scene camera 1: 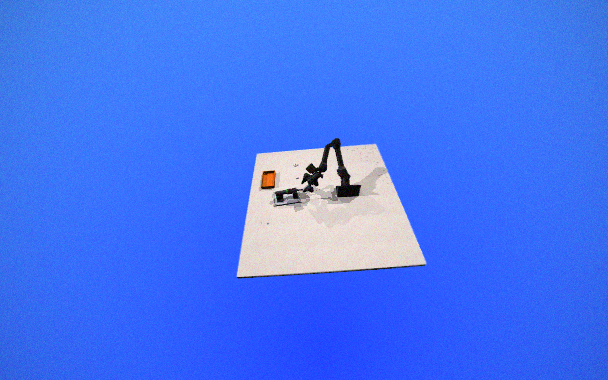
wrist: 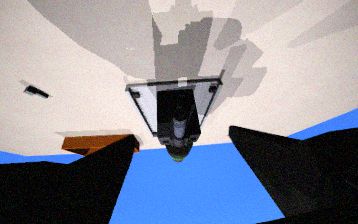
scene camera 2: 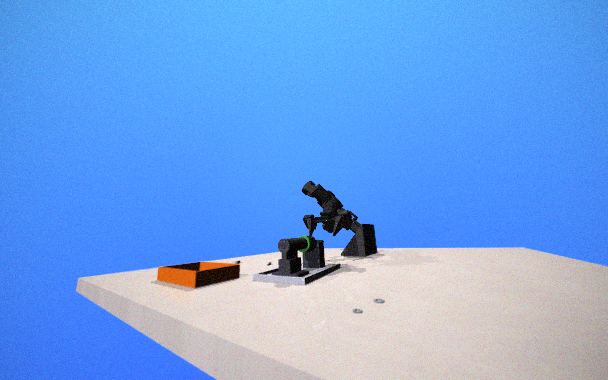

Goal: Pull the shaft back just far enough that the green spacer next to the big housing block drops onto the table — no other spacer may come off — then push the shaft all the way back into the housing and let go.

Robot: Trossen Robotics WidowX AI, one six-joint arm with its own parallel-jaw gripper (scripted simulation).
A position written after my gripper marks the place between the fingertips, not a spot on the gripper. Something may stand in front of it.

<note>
My gripper point(scene camera 2: 321, 236) is open and holds nothing. Further things: a housing block point(scene camera 2: 290, 270) and an orange tray point(wrist: 84, 145).
My gripper is seen too in the wrist view point(wrist: 182, 135). The housing block shows as well in the wrist view point(wrist: 154, 102).
</note>
